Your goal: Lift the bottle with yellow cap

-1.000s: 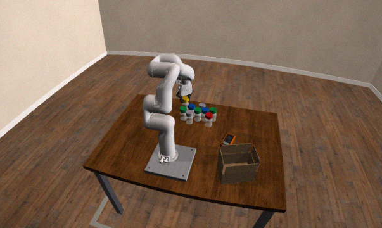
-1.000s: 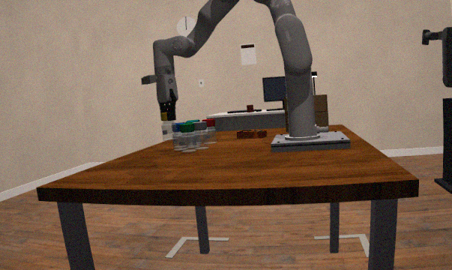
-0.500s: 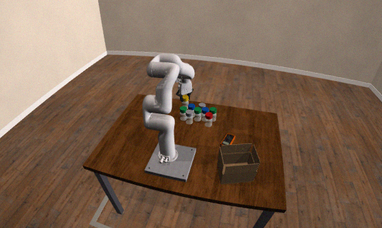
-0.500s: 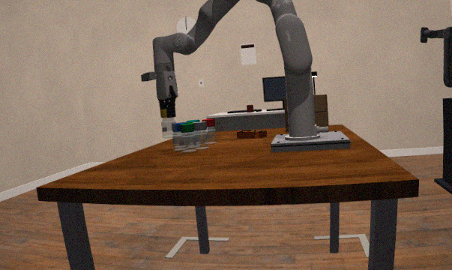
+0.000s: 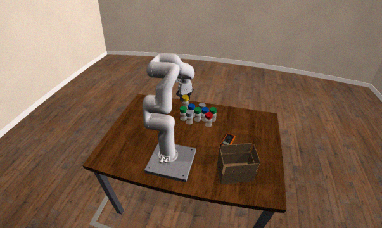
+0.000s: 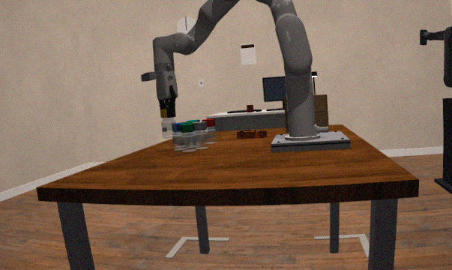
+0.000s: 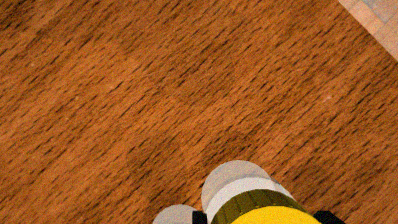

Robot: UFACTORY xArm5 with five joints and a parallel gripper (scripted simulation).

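Now: hand 40 mm above the yellow-capped bottle. Also, from my hand: red-capped bottle: 210 mm to the right, 100 mm below, 90 mm behind; then small orange device: 380 mm to the right, 240 mm behind, 140 mm below.
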